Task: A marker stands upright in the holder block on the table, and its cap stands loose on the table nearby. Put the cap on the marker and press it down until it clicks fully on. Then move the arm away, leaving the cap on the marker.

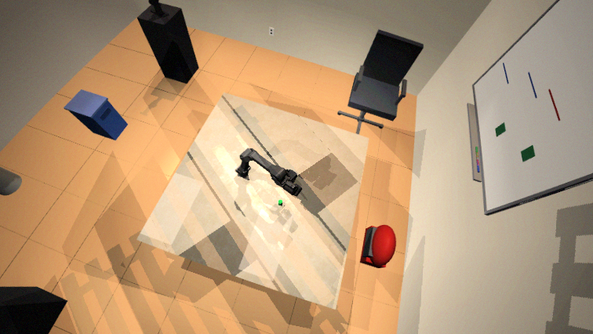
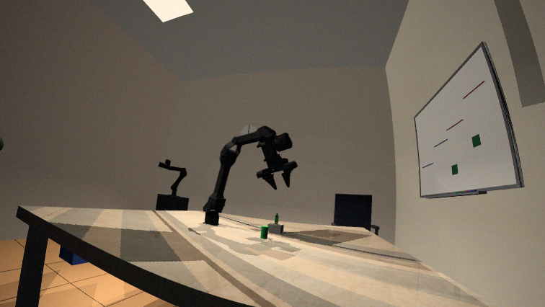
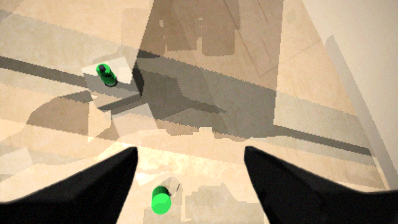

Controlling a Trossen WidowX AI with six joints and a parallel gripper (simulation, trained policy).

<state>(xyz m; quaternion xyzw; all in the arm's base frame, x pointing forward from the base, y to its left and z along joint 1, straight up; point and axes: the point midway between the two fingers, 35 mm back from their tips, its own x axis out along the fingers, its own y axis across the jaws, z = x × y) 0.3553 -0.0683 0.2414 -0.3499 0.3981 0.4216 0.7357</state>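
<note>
My gripper tip is 19 cm above the green cap, 7 cm to the left of it and 4 cm past it. Also, from my gripper tip: green marker (14 cm below, 13 cm to the left, 4 cm behind); holder block (19 cm below, 13 cm to the left, 4 cm behind).
</note>
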